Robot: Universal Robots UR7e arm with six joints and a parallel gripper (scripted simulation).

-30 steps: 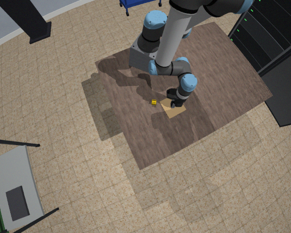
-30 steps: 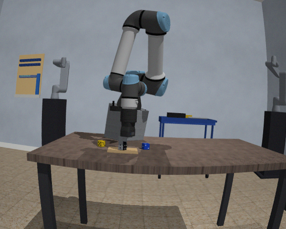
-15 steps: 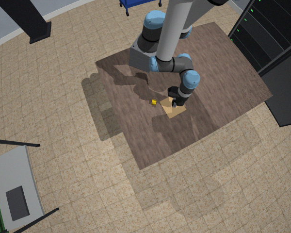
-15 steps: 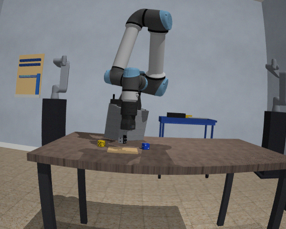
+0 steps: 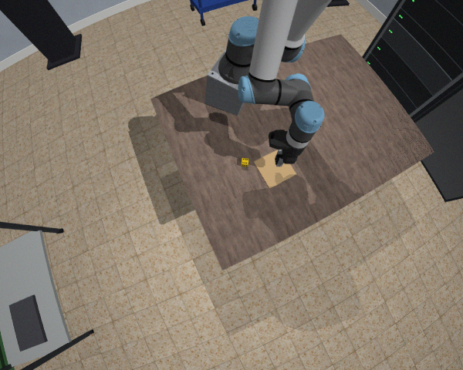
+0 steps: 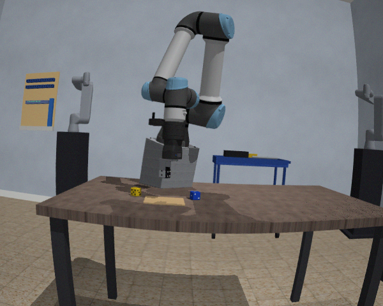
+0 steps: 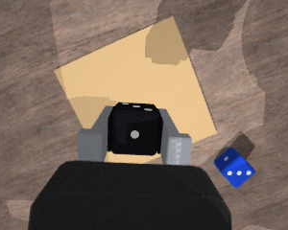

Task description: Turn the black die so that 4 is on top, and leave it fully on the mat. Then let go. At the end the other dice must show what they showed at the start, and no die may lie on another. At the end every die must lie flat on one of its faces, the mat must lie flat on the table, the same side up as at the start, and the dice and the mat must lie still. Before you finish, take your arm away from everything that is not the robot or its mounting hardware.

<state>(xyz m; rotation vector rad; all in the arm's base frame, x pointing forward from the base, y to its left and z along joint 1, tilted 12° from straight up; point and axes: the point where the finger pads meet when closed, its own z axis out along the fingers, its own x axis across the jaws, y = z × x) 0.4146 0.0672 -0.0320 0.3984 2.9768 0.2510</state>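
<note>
Right now my hand is 100 mm above the tan mat. From my hand the other things lie so: blue die 100 mm behind, 100 mm to the left, 90 mm below; black die right at my hand; yellow die 60 mm behind, 120 mm to the right, 90 mm below.
</note>
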